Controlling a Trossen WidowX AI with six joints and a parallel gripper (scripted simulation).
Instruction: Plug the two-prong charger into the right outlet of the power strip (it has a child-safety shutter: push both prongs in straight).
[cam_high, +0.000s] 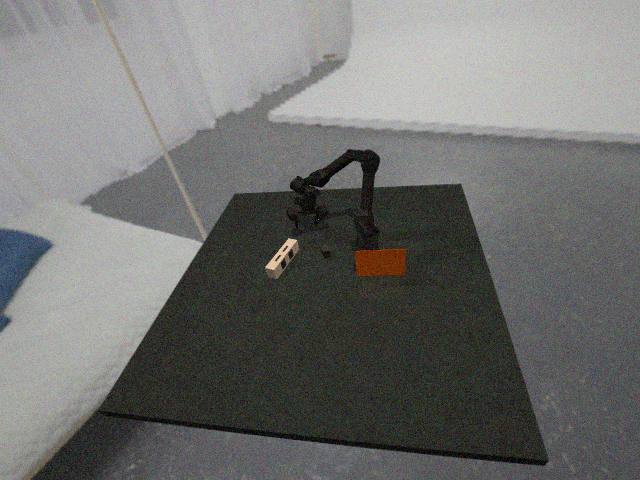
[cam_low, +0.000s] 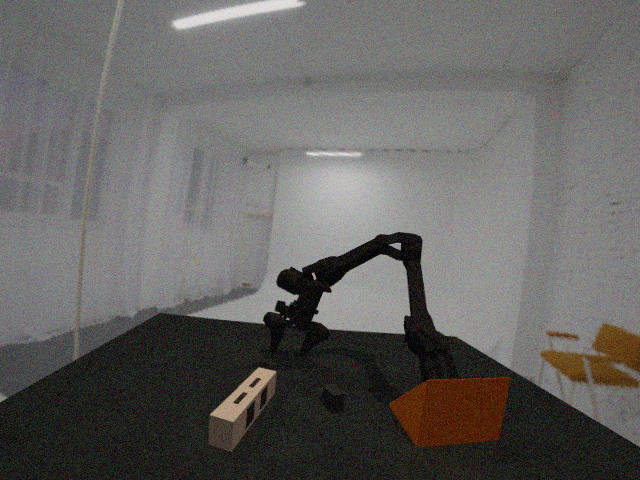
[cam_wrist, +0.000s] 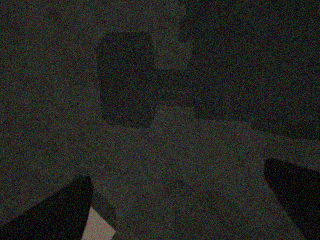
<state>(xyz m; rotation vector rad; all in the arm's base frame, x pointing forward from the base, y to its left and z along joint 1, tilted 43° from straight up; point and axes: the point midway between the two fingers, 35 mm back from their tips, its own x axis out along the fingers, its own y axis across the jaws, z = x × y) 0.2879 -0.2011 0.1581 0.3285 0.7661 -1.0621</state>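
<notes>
Now: gripper tip 13 cm to the right of the dark two-prong charger, 10 cm past it and 3 cm above it.
</notes>
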